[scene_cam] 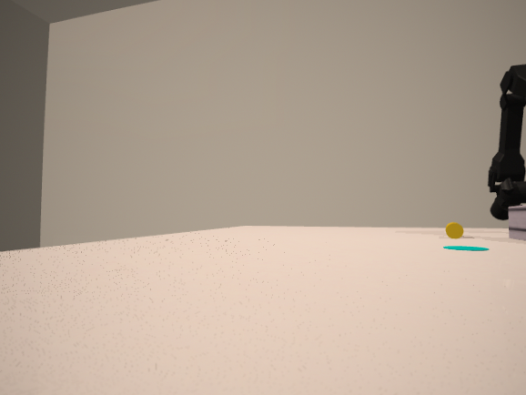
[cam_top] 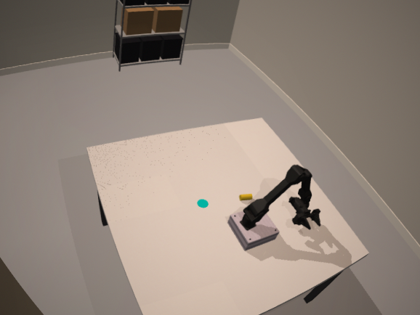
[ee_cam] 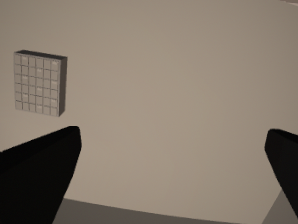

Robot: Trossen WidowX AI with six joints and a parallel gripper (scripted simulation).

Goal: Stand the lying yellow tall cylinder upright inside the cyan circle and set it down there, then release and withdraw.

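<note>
The yellow tall cylinder is 40 cm ahead of my gripper tip, 15 cm to the left of it and 10 cm below it. Also, from my gripper tip: cyan circle 48 cm ahead, 38 cm to the left, 11 cm below.
</note>
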